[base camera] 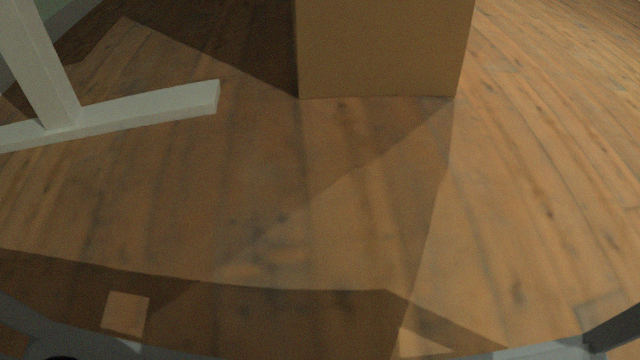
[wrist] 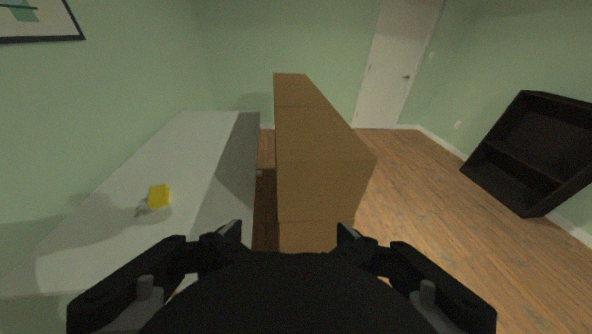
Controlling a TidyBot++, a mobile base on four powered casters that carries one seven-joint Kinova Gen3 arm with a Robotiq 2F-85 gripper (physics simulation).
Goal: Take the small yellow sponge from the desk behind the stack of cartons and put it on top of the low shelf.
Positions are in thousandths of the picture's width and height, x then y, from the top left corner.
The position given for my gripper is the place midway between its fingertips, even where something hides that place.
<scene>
In view: my gripper (wrist: 489,693), a white desk (base camera: 60,196), a stack of brown cartons (wrist: 546,504) and a dark piece of furniture (wrist: 918,373).
The white desk is seen too in the wrist view (wrist: 352,478).
</scene>
